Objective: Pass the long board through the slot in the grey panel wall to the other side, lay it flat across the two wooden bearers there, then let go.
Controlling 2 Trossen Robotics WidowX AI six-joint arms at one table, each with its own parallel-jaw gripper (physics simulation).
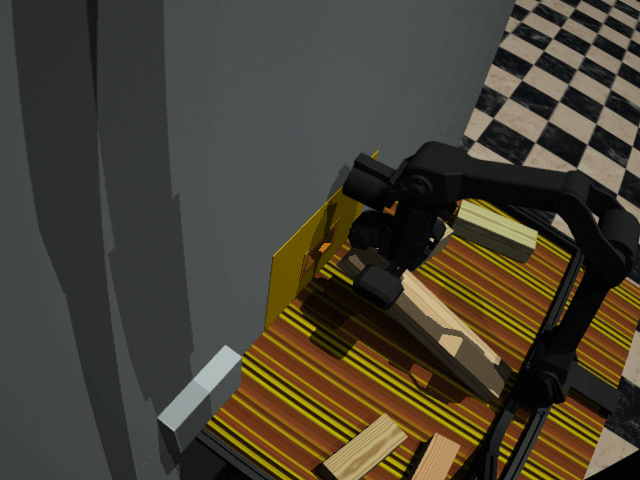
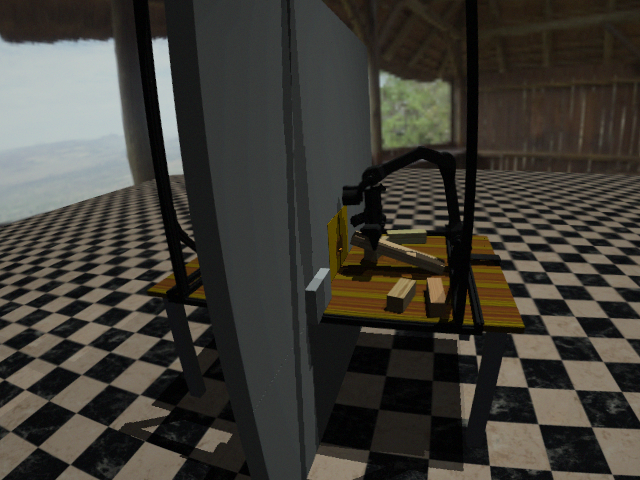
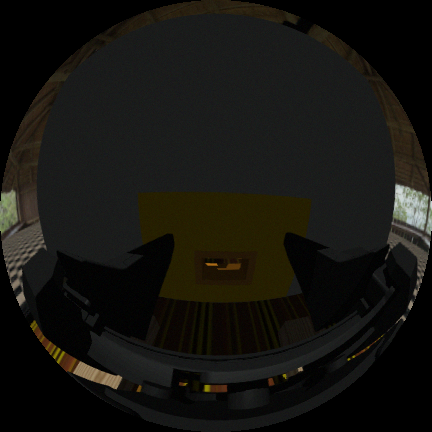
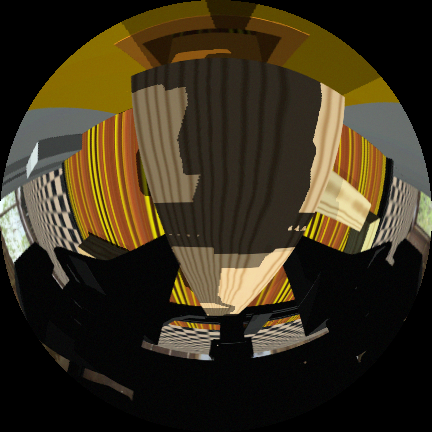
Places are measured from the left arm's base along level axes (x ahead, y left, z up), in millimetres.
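Where they show: left gripper, fingertip midpoint: (image 3: 230, 239); right gripper, fingertip midpoint: (image 2: 375, 247) (image 4: 230, 232); right arm's base, link origin: (image 1: 535, 392) (image 4: 231, 319).
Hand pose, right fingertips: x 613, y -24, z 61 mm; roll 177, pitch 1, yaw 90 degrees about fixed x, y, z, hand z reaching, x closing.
Observation:
After its pixels a point has its place.
The long board (image 1: 439, 320) @[x 706, y -23, z 59 mm] (image 2: 408, 253) @[x 730, y -46, z 52 mm] (image 4: 250, 150) slants, its wall end raised and its other end low near the table. Its raised end points at the slot frame (image 1: 324, 248) @[x 482, y -15, z 44 mm] (image 3: 199, 270) @[x 430, y 5, z 63 mm] (image 4: 125, 45) in the yellow plate (image 1: 284, 273) @[x 483, y -136, z 109 mm] (image 2: 333, 242) @[x 484, y -115, z 106 mm] (image 3: 220, 220) @[x 432, y -26, z 148 mm] on the grey wall (image 1: 248, 129) @[x 482, y -242, z 454 mm] (image 2: 248, 155) @[x 482, y -636, z 457 mm] (image 3: 215, 100) @[x 432, y -14, z 330 mm]. My right gripper (image 1: 405, 266) (image 2: 374, 240) @[x 613, y -24, z 61 mm] (image 4: 230, 232) @[x 613, y -24, z 61 mm] is shut on the board near the raised end. My left gripper (image 3: 230, 239) @[x 335, y -30, z 161 mm] is open on the wall's other side, facing the slot. Two dim wooden bearers, one (image 3: 297, 330) @[x 320, y -138, z 19 mm] and another (image 3: 153, 327) @[x 342, y 70, z 1 mm], show partly below its fingers.
A pale block (image 1: 496, 232) @[x 708, y 244, z 27 mm] (image 2: 407, 236) @[x 709, y 243, z 14 mm] lies beyond the board, and another (image 1: 442, 240) @[x 631, y 154, z 25 mm] (image 4: 345, 197) @[x 590, y 114, z 31 mm] is partly behind my right gripper. Two wooden blocks, one (image 1: 367, 446) @[x 723, y -253, z 28 mm] (image 2: 401, 294) @[x 727, y -301, z 28 mm] and another (image 1: 436, 457) @[x 817, y -208, z 25 mm] (image 2: 436, 291) @[x 826, y -264, z 25 mm], lie nearer. A light grey block (image 1: 211, 372) @[x 495, y -316, z 81 mm] (image 2: 320, 294) @[x 513, y -378, z 51 mm] juts beside the wall.

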